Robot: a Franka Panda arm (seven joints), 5 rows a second.
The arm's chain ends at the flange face. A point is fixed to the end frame.
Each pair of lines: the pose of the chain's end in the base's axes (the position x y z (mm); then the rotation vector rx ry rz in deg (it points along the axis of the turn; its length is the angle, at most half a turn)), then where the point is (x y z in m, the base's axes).
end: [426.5 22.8 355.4 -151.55 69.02 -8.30]
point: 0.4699 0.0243 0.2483
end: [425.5 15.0 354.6 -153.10 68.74 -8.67]
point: 0.4683 0.0144 0.2472
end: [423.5 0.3 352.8 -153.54 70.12 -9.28]
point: 0.4661 -0.0028 0.2454
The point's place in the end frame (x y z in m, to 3 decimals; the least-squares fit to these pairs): 0.028 -0.006 0.112
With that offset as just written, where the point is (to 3 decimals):
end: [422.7 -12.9 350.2 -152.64 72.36 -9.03]
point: 0.465 -0.017 0.243
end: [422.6 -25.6 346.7 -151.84 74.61 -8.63]
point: 0.464 -0.031 0.239
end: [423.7 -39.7 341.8 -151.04 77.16 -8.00]
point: 0.463 -0.046 0.233
